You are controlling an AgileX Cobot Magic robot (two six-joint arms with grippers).
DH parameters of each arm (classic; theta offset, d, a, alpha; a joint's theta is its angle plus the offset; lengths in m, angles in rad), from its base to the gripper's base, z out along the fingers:
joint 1: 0 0.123 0 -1.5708
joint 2: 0.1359 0 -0.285 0
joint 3: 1.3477 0 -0.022 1.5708
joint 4: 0 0.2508 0 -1.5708
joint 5: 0 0 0.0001 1.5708
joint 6: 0 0.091 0 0
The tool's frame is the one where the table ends.
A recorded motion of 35 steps. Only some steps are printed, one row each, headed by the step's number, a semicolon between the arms.
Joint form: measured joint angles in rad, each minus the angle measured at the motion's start. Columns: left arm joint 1, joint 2, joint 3, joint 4, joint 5, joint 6; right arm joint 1, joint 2, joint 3, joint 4, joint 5, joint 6.
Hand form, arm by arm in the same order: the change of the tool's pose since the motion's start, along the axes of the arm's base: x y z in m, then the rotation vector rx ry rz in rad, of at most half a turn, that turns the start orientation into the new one. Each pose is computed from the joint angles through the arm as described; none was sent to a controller.
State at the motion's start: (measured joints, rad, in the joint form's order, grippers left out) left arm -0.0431 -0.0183 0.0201 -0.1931 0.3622 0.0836; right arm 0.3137 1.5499 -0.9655 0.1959 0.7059 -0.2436
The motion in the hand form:
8: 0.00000 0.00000 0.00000 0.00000 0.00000 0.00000; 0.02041 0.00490 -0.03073 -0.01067 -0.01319 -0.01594
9: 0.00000 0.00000 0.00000 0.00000 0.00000 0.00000; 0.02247 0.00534 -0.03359 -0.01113 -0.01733 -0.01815
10: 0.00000 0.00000 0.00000 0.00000 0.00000 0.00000; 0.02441 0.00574 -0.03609 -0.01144 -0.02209 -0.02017
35: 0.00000 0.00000 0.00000 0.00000 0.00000 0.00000; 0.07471 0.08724 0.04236 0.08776 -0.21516 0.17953
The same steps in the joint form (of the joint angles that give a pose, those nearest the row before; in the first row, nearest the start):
8: 0.0000 0.0000 0.0000 0.0000 0.0000 0.0000; 0.0003 0.1163 -0.0043 0.0000 -0.1231 -0.0045
9: 0.0000 0.0000 0.0000 0.0000 0.0000 0.0000; 0.0003 0.1273 -0.0051 -0.0001 -0.1374 -0.0045
10: 0.0000 0.0000 0.0000 0.0000 0.0000 0.0000; 0.0003 0.1373 -0.0060 -0.0004 -0.1511 -0.0044
35: 0.0000 0.0000 0.0000 0.0000 0.0000 0.0000; 0.1468 0.2552 -0.4636 0.0291 -0.0167 -0.0546

